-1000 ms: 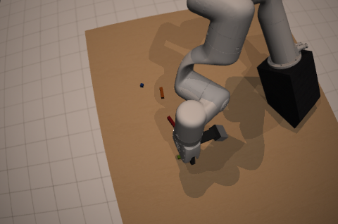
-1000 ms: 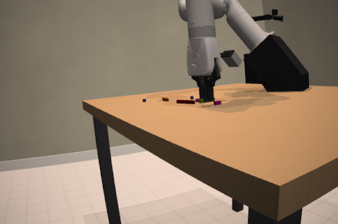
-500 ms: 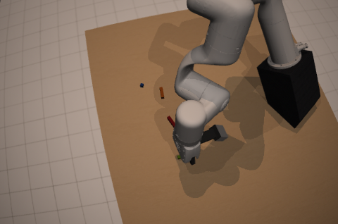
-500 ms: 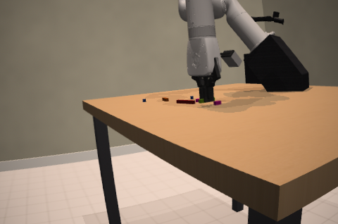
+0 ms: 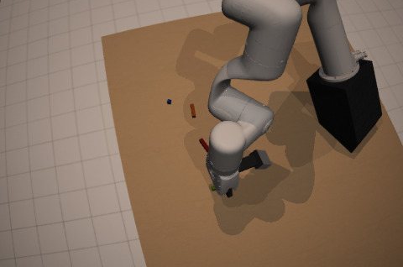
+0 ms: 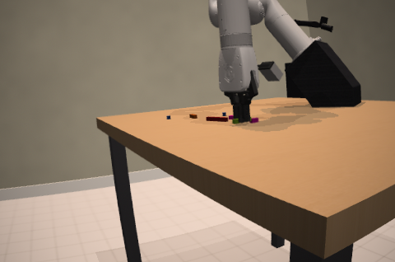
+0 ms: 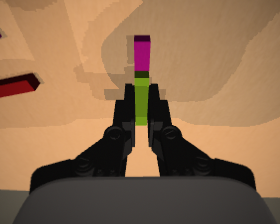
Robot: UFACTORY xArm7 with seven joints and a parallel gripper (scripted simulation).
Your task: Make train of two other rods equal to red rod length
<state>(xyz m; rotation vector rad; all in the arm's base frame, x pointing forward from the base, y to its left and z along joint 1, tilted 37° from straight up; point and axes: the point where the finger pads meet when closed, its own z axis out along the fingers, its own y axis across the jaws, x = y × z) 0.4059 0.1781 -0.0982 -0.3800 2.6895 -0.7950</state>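
The lime rod lies 20 mm below my hand. From my hand the other things lie so: orange rod: 30 mm ahead, 240 mm to the right, 20 mm below; red rod: 10 mm ahead, 120 mm to the right, 20 mm below.
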